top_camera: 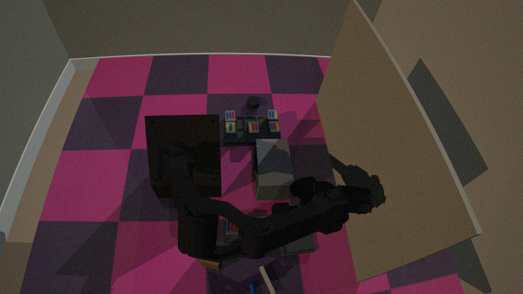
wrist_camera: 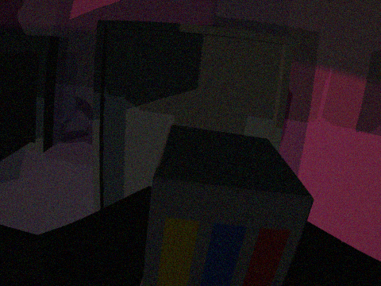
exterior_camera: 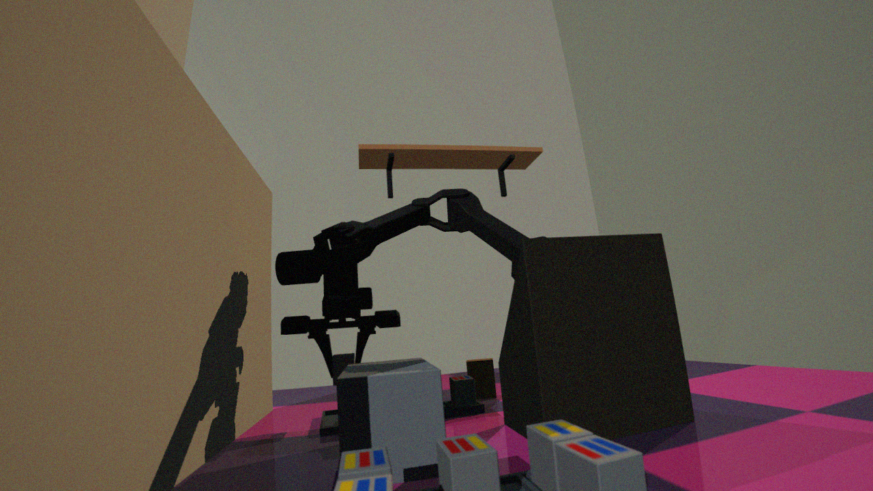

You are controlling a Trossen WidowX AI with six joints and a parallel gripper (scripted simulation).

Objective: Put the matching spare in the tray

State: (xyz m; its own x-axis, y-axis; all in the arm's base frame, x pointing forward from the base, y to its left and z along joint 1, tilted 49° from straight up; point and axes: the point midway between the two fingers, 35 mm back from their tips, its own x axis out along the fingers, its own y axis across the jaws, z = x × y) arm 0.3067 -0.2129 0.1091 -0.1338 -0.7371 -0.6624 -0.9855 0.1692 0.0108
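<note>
My gripper tip is 70 mm above the grey tray and 10 mm past it. From my gripper tip the other things lie so: brown box: 260 mm behind, 40 mm to the right, 40 mm below; mounted unit: 200 mm to the left, 40 mm behind, 20 mm below; rack: 150 mm behind, 60 mm below, 30 mm to the left.
</note>
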